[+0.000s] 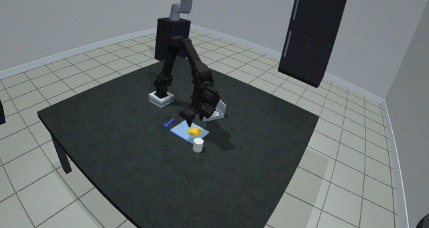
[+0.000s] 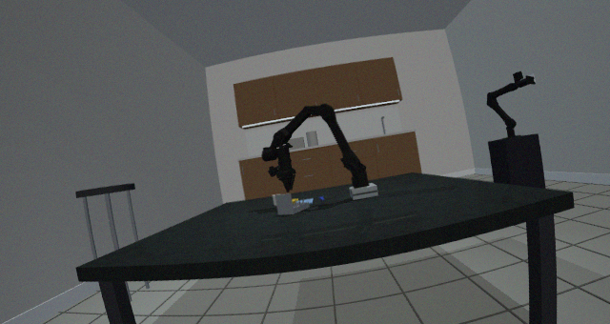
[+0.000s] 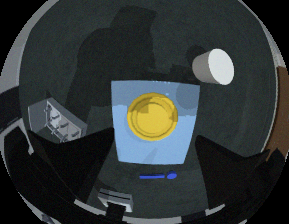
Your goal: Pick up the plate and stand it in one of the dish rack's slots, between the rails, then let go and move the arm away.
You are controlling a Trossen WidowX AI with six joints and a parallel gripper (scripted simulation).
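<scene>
The yellow plate is 50 mm below my gripper tip. Also, from my gripper tip: light blue mat: 60 mm below, 30 mm behind; blue spoon: 140 mm behind, 60 mm below, 50 mm to the right; white cup: 90 mm ahead, 60 mm to the right, 40 mm below.
</scene>
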